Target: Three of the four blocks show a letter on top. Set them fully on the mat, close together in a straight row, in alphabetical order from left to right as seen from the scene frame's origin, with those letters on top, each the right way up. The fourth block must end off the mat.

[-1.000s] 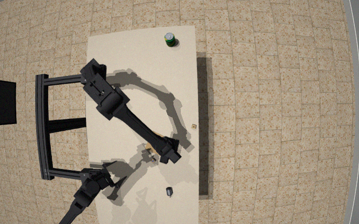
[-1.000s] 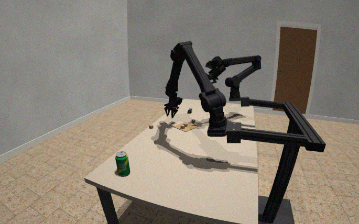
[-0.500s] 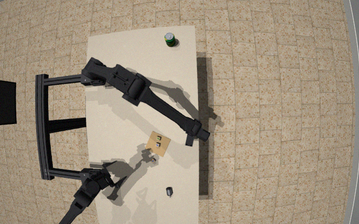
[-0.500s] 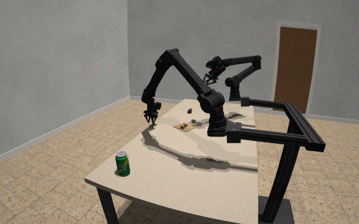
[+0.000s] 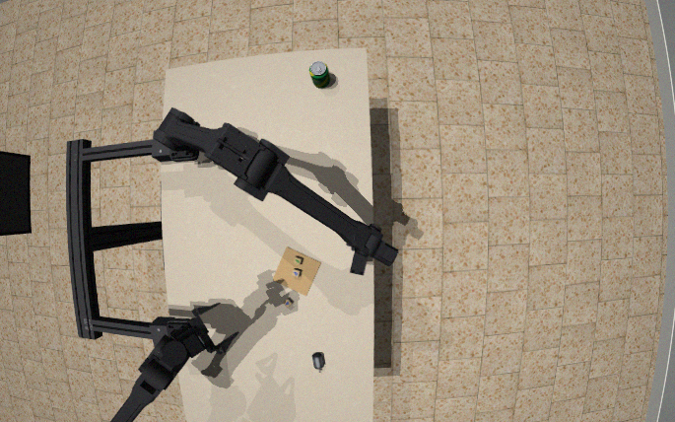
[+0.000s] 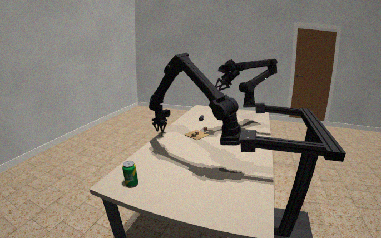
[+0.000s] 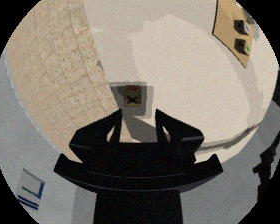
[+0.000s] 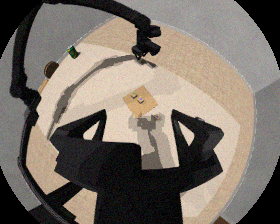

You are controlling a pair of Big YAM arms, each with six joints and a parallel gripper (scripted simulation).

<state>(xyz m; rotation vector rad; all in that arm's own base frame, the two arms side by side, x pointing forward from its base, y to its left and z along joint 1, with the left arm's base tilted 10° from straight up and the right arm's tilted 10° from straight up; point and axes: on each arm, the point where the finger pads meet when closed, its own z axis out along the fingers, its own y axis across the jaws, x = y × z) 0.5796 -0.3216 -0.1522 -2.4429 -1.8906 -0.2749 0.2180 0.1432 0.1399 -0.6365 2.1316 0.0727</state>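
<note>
Now: left hand 23 cm past the tan mat, 15 cm to the left of it and 5 cm above it. The rest, counted from my left hand: small dark object: 14 cm behind, 51 cm to the right, 3 cm below; then green can: 18 cm behind, 57 cm to the left, 1 cm above.
</note>
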